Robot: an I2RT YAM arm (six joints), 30 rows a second.
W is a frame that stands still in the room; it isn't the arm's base.
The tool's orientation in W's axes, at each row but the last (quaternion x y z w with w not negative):
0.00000 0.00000 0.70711 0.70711
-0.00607 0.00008 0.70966 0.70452
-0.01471 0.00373 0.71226 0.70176
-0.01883 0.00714 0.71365 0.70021
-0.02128 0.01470 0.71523 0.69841
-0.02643 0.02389 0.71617 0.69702
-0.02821 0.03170 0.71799 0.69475
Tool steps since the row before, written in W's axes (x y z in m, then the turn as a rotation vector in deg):
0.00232 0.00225 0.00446 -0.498 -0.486 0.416
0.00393 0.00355 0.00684 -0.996 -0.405 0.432
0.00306 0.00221 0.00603 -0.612 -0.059 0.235
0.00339 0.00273 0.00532 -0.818 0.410 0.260
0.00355 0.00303 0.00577 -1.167 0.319 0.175
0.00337 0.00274 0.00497 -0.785 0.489 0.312
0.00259 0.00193 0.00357 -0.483 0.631 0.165
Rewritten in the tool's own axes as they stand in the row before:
0.00225 -0.00232 0.00446 -0.486 0.498 0.416
0.00346 -0.00401 0.00684 -0.402 0.995 0.437
0.00201 -0.00319 0.00604 -0.056 0.609 0.243
0.00247 -0.00353 0.00536 0.415 0.806 0.289
0.00265 -0.00367 0.00588 0.337 1.157 0.203
0.00229 -0.00346 0.00514 0.487 0.771 0.350
0.00153 -0.00263 0.00373 0.630 0.463 0.216

